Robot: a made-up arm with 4 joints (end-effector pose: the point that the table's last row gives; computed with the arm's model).
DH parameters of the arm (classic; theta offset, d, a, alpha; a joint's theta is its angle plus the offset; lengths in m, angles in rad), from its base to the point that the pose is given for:
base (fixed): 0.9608 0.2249 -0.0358 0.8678
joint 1: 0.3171 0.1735 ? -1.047
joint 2: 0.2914 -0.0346 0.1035 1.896
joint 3: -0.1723 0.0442 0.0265 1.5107
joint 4: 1.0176 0 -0.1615 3.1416
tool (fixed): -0.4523 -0.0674 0 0
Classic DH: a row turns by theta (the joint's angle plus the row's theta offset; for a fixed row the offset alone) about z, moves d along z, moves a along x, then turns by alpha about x.
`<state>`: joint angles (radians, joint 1 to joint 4).
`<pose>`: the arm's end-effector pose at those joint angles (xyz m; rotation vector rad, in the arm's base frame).
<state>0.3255 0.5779 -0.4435 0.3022</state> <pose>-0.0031 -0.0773 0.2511 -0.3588 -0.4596 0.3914</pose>
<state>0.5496 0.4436 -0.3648 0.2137</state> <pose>0.0018 -0.0677 0.2558 -0.1245 -0.4992 0.4747</pose>
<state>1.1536 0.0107 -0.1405 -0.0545</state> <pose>0.0080 -0.0464 0.2805 0.5667 -0.5656 0.7749</pose>
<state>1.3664 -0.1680 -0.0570 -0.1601</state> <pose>0.0077 -0.0406 0.2923 0.8311 -0.5728 0.8978</pose>
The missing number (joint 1, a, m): 0.0327
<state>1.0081 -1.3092 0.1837 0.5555</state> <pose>0.0655 0.0720 0.4806 1.1239 0.5716 -0.9530</pose>
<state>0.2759 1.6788 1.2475 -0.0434</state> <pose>0.0200 -0.1551 0.1812 0.6096 0.4716 1.6928</pose>
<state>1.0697 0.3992 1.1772 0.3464</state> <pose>-0.1069 -0.0224 0.2843 1.5334 0.1598 0.9786</pose>
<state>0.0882 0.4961 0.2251 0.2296</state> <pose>-0.0194 -0.0305 0.2379 0.1416 -0.0690 0.2928</pose>
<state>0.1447 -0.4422 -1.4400 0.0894</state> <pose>0.0313 -0.0246 0.3854 -1.1873 0.3172 -0.2193</pose>
